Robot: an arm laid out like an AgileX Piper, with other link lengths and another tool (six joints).
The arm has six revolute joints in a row. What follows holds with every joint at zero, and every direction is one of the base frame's. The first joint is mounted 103.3 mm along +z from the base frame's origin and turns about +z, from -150 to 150 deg. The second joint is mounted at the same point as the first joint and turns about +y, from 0 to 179.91 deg. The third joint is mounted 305 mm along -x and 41.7 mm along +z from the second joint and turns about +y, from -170 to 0 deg. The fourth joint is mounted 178.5 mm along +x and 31.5 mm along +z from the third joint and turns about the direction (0.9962, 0, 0.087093), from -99.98 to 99.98 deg. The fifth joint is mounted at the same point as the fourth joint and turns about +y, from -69.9 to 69.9 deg. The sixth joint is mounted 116 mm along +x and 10.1 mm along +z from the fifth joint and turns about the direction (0.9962, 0, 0.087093), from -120 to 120 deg. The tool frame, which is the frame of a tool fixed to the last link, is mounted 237.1 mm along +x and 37 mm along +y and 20.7 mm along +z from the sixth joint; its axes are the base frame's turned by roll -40.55, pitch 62.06 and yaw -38.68 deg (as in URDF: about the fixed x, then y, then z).
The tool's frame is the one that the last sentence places.
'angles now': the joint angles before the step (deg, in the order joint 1, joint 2, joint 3, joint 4, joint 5, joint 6). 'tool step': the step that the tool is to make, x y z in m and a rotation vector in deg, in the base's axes. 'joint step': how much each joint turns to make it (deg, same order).
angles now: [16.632 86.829 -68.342 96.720 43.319 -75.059]
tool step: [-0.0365 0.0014 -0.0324 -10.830 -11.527 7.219]
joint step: [-2.432 -0.789 -0.124 -8.701 6.637 -9.684]
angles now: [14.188 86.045 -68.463 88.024 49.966 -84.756]
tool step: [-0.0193 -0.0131 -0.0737 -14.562 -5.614 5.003]
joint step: [-0.096 0.162 -0.053 -14.415 1.242 -2.866]
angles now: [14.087 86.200 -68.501 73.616 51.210 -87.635]
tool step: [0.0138 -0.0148 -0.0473 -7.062 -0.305 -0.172]
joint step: [0.008 2.573 0.016 -6.276 -2.130 -0.622]
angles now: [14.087 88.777 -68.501 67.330 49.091 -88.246]
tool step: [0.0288 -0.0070 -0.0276 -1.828 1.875 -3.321]
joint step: [0.006 3.792 0.013 -0.240 -3.885 -0.052]
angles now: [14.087 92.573 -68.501 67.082 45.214 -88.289]
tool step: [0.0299 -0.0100 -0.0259 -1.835 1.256 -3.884]
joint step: [-0.001 3.416 0.001 -0.006 -4.507 0.008]
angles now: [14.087 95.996 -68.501 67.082 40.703 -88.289]
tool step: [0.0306 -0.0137 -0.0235 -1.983 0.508 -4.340]
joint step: [0.007 2.951 -0.002 0.108 -5.100 0.018]
